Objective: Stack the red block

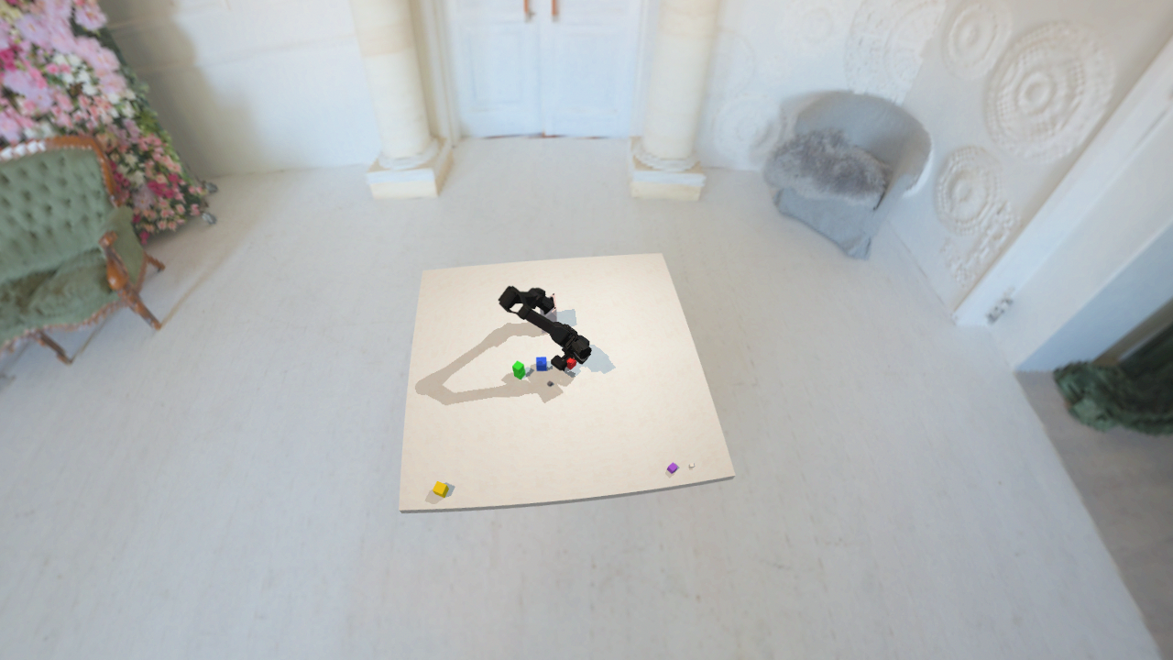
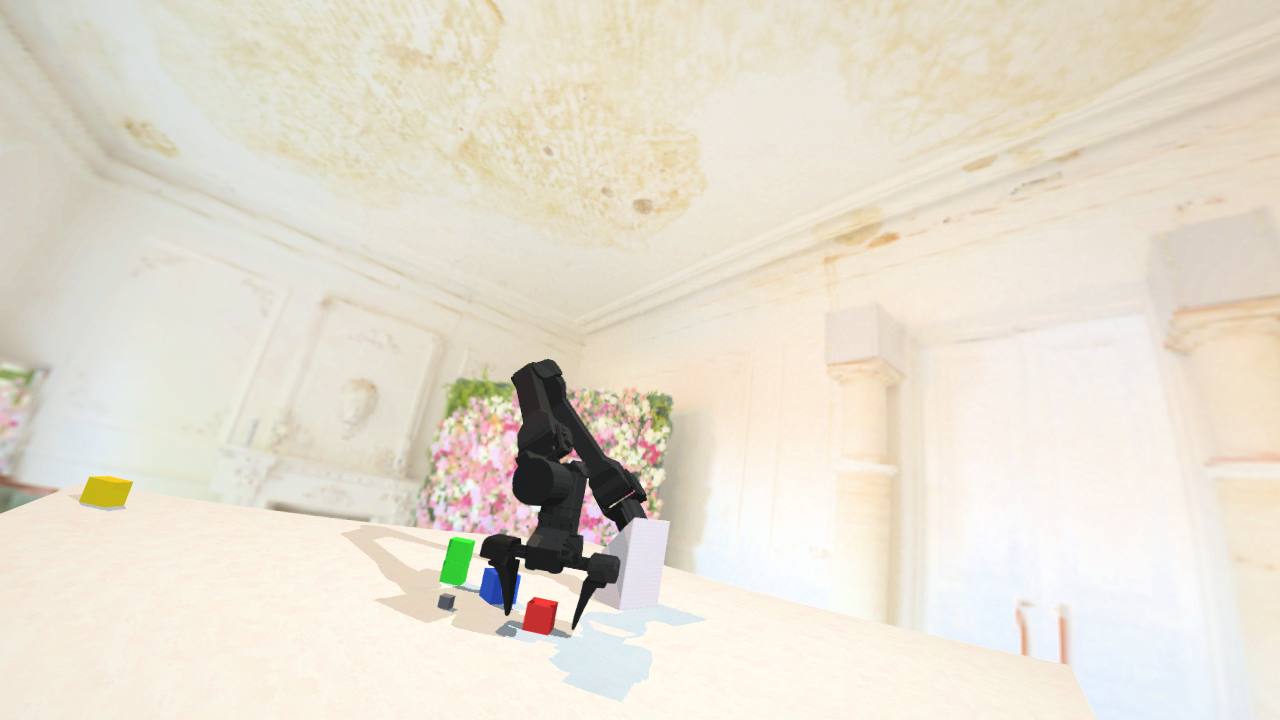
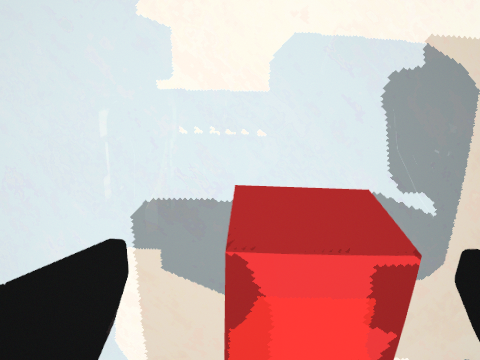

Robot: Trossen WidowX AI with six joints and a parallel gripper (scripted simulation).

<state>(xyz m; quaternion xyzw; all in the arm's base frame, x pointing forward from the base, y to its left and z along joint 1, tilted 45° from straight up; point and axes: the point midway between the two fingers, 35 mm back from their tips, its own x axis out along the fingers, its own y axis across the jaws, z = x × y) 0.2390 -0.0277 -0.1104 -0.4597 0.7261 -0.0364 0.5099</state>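
Now: the blue block 12 cm to the right of my gripper tip, 1 cm behind it and 1 cm above it. From my gripper tip the other things lie so: purple cube: 55 cm ahead, 30 cm to the left; then red block: 1 cm above; then small grey cube: 10 cm to the right, 9 cm ahead.
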